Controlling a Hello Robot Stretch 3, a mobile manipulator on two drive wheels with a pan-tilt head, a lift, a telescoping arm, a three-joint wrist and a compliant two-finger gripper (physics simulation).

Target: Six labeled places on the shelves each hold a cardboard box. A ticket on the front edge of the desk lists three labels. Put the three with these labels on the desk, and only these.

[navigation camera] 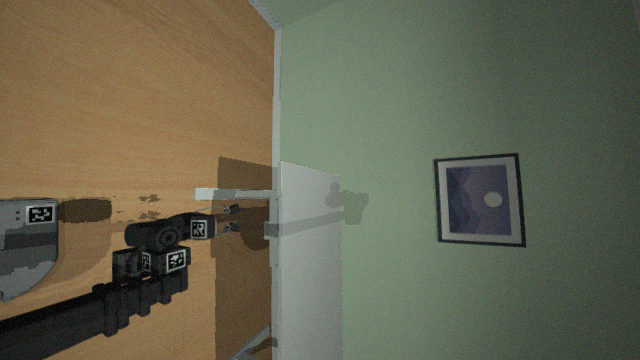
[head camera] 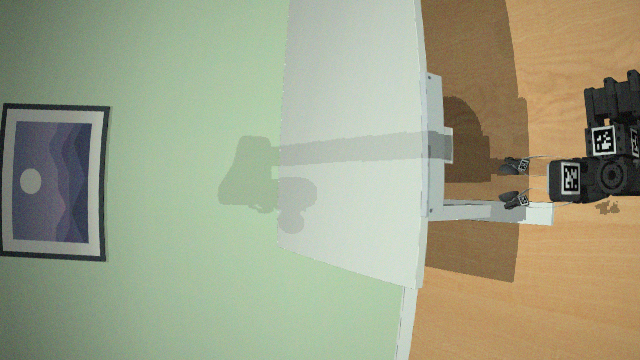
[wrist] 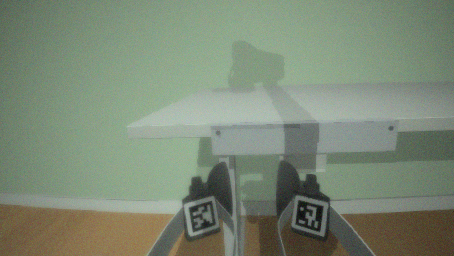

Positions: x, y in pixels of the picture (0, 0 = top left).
Labels:
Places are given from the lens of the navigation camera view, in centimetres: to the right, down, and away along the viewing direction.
my gripper [navigation camera: 240, 217]: -26, 12, 63
desk [navigation camera: 309, 284]: -6, 57, 102

